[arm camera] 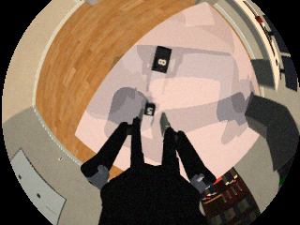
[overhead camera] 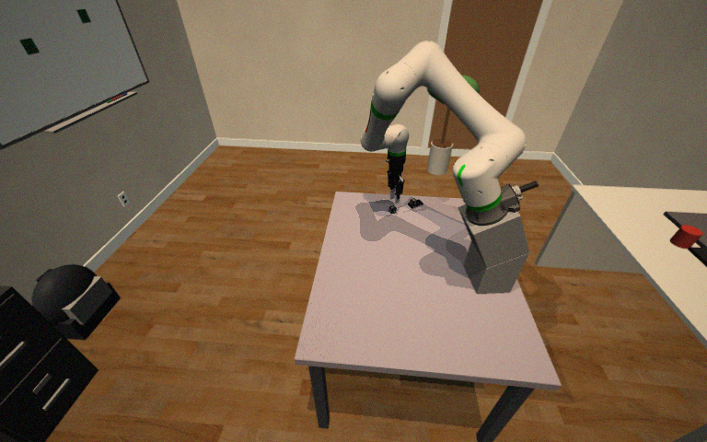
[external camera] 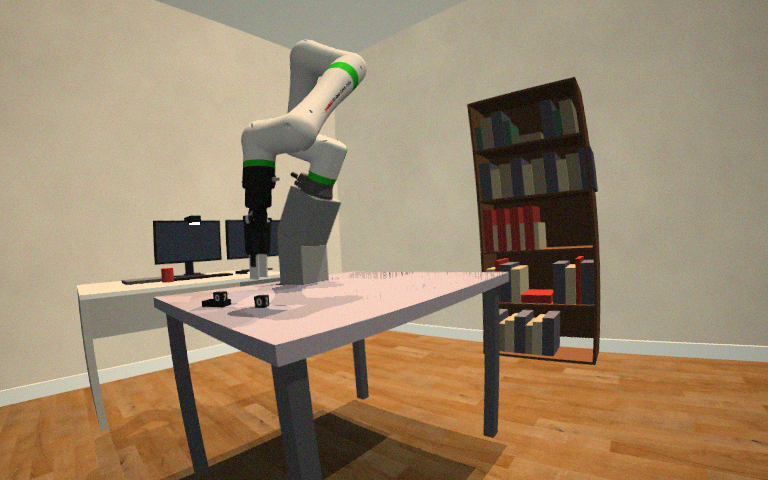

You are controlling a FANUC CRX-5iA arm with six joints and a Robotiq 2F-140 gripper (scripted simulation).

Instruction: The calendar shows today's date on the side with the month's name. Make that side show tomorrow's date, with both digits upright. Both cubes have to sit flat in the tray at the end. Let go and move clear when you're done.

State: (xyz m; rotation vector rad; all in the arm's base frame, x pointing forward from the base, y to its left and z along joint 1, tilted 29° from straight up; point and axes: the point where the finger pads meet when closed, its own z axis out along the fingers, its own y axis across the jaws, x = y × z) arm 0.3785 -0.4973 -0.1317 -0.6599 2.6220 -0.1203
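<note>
Now: the black digit cube 100 mm below my hand.
</note>
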